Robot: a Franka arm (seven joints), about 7 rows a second.
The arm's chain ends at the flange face. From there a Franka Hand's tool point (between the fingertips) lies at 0.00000 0.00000 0.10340 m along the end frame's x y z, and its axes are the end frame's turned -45 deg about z.
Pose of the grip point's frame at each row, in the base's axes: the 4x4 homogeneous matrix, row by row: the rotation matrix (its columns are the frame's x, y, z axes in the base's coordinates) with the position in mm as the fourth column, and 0 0 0 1 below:
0.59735 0.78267 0.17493 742.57; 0.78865 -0.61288 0.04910 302.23; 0.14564 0.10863 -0.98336 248.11; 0 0 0 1
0.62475 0.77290 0.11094 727.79; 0.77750 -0.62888 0.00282 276.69; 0.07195 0.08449 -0.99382 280.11; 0 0 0 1
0.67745 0.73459 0.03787 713.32; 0.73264 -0.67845 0.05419 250.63; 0.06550 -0.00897 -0.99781 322.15; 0 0 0 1
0.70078 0.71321 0.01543 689.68; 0.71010 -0.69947 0.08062 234.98; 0.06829 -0.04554 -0.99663 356.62; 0 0 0 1
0.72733 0.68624 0.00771 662.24; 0.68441 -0.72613 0.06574 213.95; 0.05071 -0.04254 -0.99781 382.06; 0 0 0 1
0.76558 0.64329 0.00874 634.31; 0.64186 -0.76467 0.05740 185.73; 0.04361 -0.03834 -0.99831 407.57; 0 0 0 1
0.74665 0.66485 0.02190 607.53; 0.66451 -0.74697 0.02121 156.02; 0.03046 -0.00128 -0.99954 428.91; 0 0 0 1
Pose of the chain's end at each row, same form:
0.97582 0.13104 0.17493 724.48; 0.12429 -0.99103 0.04910 297.15; 0.17980 -0.02617 -0.98336 349.79; 0 0 0 1
0.98829 0.10476 0.11094 716.32; 0.10509 -0.99446 0.00282 276.40; 0.11062 0.00887 -0.99382 382.87; 0 0 0 1
0.99846 0.04040 0.03787 709.40; 0.03832 -0.99779 0.05419 245.03; 0.03997 -0.05266 -0.99781 425.32; 0 0 0 1
0.99984 0.00879 0.01543 688.08; 0.00752 -0.99672 0.08062 226.64; 0.01609 -0.08049 -0.99663 459.67; 0 0 0 1
0.99954 -0.02906 0.00771 661.44; -0.02950 -0.99740 0.06574 207.15; 0.00578 -0.06594 -0.99781 485.23; 0 0 0 1
0.99622 -0.08647 0.00874 633.41; -0.08684 -0.99457 0.05740 179.79; 0.00373 -0.05795 -0.99831 510.80; 0 0 0 1
0.99808 -0.05784 0.02190 605.27; -0.05831 -0.99807 0.02121 153.83; 0.02063 -0.02244 -0.99954 532.26; 0 0 0 1

